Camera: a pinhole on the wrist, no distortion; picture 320 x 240 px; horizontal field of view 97.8 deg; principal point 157.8 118.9 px. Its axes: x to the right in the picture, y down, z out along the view. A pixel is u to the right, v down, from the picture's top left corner.
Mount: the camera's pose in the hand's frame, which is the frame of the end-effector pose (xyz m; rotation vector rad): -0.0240 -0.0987 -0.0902 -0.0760 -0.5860 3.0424
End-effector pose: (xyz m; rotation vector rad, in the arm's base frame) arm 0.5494 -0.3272 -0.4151 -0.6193 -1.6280 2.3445
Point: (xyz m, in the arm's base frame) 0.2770 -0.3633 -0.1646
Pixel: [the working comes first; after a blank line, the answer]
In the camera's frame: -0.2165 0.0017 0.3362

67.9 119.6
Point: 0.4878 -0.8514 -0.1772
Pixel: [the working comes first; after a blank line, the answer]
In the camera's frame: 0.1645 -0.2866 0.5696

198.1 48.7
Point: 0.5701 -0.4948 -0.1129
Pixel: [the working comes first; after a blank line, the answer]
In the camera's frame: 0.1088 0.0003 0.3401

202.5 119.0
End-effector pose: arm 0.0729 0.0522 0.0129 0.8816 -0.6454 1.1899
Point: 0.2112 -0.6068 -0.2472
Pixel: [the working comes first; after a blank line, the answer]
In the camera's frame: 0.4562 -0.0134 0.5742

268.7 115.7
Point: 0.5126 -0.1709 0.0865
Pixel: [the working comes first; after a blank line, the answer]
In the camera's frame: -0.1181 0.1856 0.4231

118.8 180.1
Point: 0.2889 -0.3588 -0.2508
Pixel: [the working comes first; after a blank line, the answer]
In the camera's frame: 0.3189 0.1029 0.3866

272.9 156.1
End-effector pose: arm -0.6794 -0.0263 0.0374 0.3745 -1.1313 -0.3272
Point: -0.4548 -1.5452 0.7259
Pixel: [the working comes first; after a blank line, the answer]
In the camera's frame: -1.3903 0.6984 0.5762

outside the picture
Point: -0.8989 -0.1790 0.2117
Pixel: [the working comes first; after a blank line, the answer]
In the camera's frame: -0.1596 -0.1696 0.3307

90.4 47.3
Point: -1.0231 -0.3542 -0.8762
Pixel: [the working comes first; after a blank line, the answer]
In the camera's frame: 0.6704 0.5649 0.3667

outside the picture
